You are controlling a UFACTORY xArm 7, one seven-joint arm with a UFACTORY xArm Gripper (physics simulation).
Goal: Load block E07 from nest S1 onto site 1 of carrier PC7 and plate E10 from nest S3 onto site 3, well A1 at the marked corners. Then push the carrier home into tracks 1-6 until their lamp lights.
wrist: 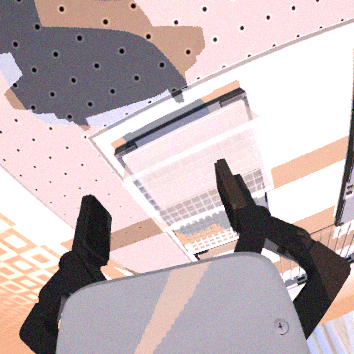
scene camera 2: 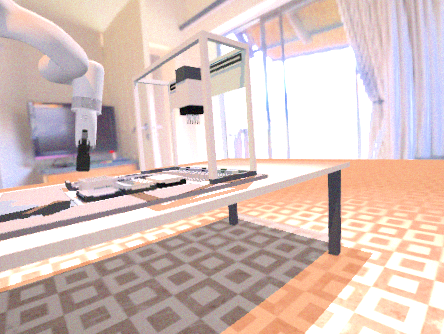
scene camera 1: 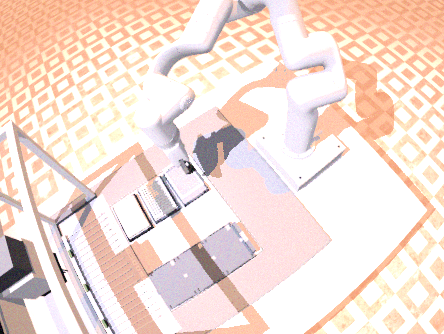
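Where they show: gripper, fingertip midpoint: [wrist: 157, 189] [scene camera 2: 83, 170] [scene camera 1: 186, 159]; arm's base, link origin: [scene camera 1: 297, 143].
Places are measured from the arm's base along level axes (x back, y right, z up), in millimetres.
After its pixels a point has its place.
My gripper [scene camera 1: 187, 167] @(x -361, y 99, z 46 mm) [scene camera 2: 83, 169] @(x -361, y 99, z 46 mm) [wrist: 157, 189] @(x -361, y 99, z 46 mm) is open and empty, with black fingers wide apart. It hangs above the nested labware nearest the robot base, a pale, see-through block [scene camera 1: 187, 185] @(x -392, y 37, z 3 mm) [scene camera 2: 97, 184] @(x -391, y 129, z 6 mm) [wrist: 190, 145] @(x -353, y 67, z 14 mm). In the wrist view the right finger overlaps the block and the left finger lies outside its edge. A white plate with a grid of wells [scene camera 1: 156, 197] @(x -502, y 54, z -11 mm) [wrist: 215, 241] @(x -535, y 68, z -12 mm) sits in the middle nest. A flat white piece with a dark rim [scene camera 1: 131, 216] @(x -606, y 32, z -11 mm) [scene camera 2: 167, 179] @(x -601, y 99, z -13 mm) sits in the far nest. The grey carrier [scene camera 1: 175, 286] @(x -568, y -235, z -26 mm) lies beside the nests. Labels and corner marks are unreadable.
Slatted tracks [scene camera 1: 100, 250] @(x -765, y -22, z -33 mm) run along the deck's far side. A tall white frame [scene camera 1: 55, 161] @(x -715, y 179, z 240 mm) [scene camera 2: 209, 110] @(x -724, y 189, z 195 mm) stands over them, with a pipetting head [scene camera 1: 15, 270] @(x -774, y -150, z 407 mm) [scene camera 2: 189, 94] @(x -785, y -67, z 300 mm) hanging there. The robot base [scene camera 1: 320, 170] @(x 19, y -121, z -12 mm) stands on the opposite side.
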